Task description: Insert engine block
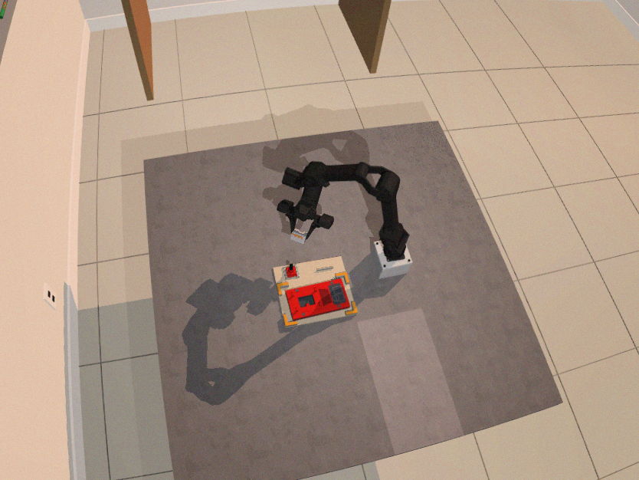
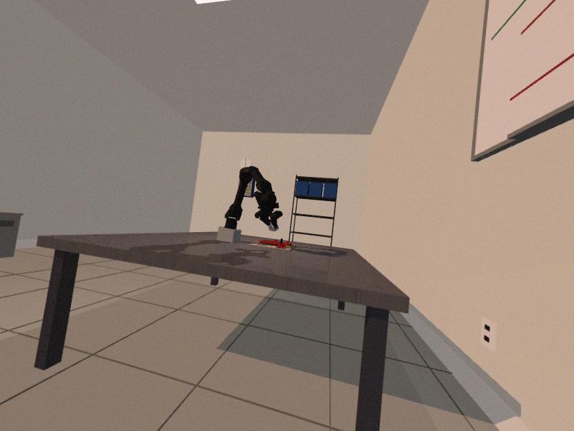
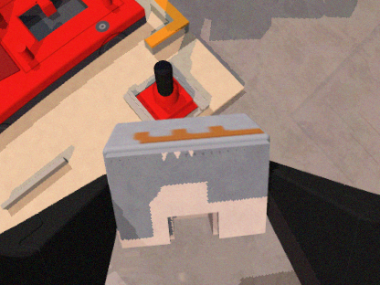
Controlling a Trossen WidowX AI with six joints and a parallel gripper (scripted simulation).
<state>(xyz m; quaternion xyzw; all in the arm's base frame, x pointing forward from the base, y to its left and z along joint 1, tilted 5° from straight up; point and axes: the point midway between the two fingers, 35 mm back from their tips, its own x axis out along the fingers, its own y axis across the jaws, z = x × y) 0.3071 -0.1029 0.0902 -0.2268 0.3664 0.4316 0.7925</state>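
Now: the black stick 9 cm below my gripper tip, 7 cm to the left of it and 4 cm ahead of it. Round my gripper tip: engine block: right at my gripper tip.
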